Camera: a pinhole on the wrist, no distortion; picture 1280 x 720 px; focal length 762.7 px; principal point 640.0 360.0 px. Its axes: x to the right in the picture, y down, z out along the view. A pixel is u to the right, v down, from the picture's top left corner.
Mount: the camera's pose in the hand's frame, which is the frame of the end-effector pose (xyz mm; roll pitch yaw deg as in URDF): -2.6 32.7 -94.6 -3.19 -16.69 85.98
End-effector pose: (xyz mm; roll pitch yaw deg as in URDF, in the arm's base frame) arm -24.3 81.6 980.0 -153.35 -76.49 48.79
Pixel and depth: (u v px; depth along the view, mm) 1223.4 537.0 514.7
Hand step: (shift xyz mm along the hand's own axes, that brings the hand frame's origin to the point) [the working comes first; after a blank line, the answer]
In the camera's frame: 393.7 119.4 514.7

-133.9 273.9 504.4
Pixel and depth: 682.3 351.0 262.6
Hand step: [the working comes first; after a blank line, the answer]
In the camera's frame: 14.6 -3.1 262.6

-18.4 -27.7 160.9
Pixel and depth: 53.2 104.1 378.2
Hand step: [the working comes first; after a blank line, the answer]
In the camera's frame: -291.0 -126.9 378.2

75.5 -362.9 190.3
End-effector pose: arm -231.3 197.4 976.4 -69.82 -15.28 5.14
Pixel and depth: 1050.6 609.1 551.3
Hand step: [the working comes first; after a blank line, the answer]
In the camera's frame: 296.8 180.1 551.3

-203.5 176.2 508.3
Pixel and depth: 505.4 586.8 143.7
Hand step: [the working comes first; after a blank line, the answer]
In the camera's frame: -25.4 42.7 143.7

-57.7 -28.4 33.3
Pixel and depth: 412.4 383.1 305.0
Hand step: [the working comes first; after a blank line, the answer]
In the camera's frame: -91.0 9.2 305.0

-41.0 -139.5 170.5
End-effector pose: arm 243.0 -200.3 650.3 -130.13 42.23 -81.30
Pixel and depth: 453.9 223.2 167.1
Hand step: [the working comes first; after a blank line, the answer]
In the camera's frame: -40.8 -30.0 167.1

11.8 -56.0 55.1
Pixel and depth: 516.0 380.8 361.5
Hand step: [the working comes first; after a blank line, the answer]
In the camera's frame: -58.8 9.9 361.5

-43.7 -124.6 233.7
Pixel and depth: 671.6 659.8 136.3
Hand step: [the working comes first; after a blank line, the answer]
In the camera's frame: 5.6 53.6 136.3

-65.8 4.2 34.5
